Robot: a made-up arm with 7 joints. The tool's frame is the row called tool.
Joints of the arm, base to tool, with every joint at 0 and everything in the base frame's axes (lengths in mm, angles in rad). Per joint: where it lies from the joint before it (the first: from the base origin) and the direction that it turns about. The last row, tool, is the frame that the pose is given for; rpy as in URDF.
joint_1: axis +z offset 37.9 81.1 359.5
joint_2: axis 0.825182 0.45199 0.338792 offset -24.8 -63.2 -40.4
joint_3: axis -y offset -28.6 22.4 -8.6
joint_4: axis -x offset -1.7 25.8 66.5
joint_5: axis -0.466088 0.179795 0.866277 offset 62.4 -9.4 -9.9
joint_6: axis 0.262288 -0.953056 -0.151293 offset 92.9 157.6 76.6
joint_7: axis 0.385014 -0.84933 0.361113 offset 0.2 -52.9 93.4
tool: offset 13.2 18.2 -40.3 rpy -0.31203 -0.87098 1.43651
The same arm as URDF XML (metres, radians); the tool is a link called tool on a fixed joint. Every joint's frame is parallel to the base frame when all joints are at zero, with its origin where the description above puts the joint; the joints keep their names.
<robot name="arm">
  <link name="base"/>
  <link name="link1"/>
  <link name="link2"/>
  <link name="link3"/>
  <link name="link4"/>
  <link name="link5"/>
  <link name="link6"/>
  <link name="link7"/>
  <link name="tool"/>
  <joint name="joint_1" type="continuous">
    <parent link="base"/>
    <child link="link1"/>
    <origin xyz="0.0379 0.0811 0.3595"/>
    <axis xyz="0 0 1"/>
  </joint>
  <joint name="joint_2" type="continuous">
    <parent link="link1"/>
    <child link="link2"/>
    <origin xyz="-0.0248 -0.0632 -0.0404"/>
    <axis xyz="0.825182 0.45199 0.338792"/>
  </joint>
  <joint name="joint_3" type="continuous">
    <parent link="link2"/>
    <child link="link3"/>
    <origin xyz="-0.0286 0.0224 -0.0086"/>
    <axis xyz="0 -1 0"/>
  </joint>
  <joint name="joint_4" type="continuous">
    <parent link="link3"/>
    <child link="link4"/>
    <origin xyz="-0.0017 0.0258 0.0665"/>
    <axis xyz="-1 0 0"/>
  </joint>
  <joint name="joint_5" type="continuous">
    <parent link="link4"/>
    <child link="link5"/>
    <origin xyz="0.0624 -0.0094 -0.0099"/>
    <axis xyz="-0.466088 0.179795 0.866277"/>
  </joint>
  <joint name="joint_6" type="continuous">
    <parent link="link5"/>
    <child link="link6"/>
    <origin xyz="0.0929 0.1576 0.0766"/>
    <axis xyz="0.262288 -0.953056 -0.151293"/>
  </joint>
  <joint name="joint_7" type="continuous">
    <parent link="link6"/>
    <child link="link7"/>
    <origin xyz="0.0002 -0.0529 0.0934"/>
    <axis xyz="0.385014 -0.84933 0.361113"/>
  </joint>
  <joint name="tool_joint" type="fixed">
    <parent link="link7"/>
    <child link="tool"/>
    <origin xyz="0.0132 0.0182 -0.0403" rpy="-0.312 -0.871 1.4365"/>
  </joint>
</robot>

